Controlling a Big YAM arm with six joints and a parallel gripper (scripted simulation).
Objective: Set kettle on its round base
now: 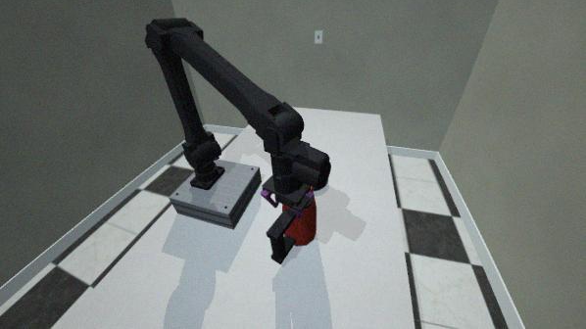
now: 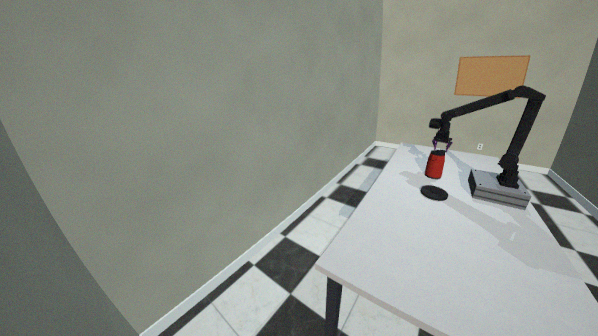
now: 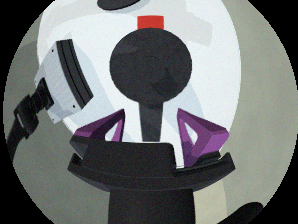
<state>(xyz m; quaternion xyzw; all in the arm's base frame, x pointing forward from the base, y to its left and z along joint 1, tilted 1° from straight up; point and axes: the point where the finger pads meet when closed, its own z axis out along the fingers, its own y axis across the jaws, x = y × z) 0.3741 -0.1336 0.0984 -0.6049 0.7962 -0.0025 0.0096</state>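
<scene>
Right now the red kettle is 10 mm ahead of my hand, 20 mm to the left of it and 80 mm below it. The rest, counted from my hand: round black base (320 mm to the left, 170 mm below).
</scene>
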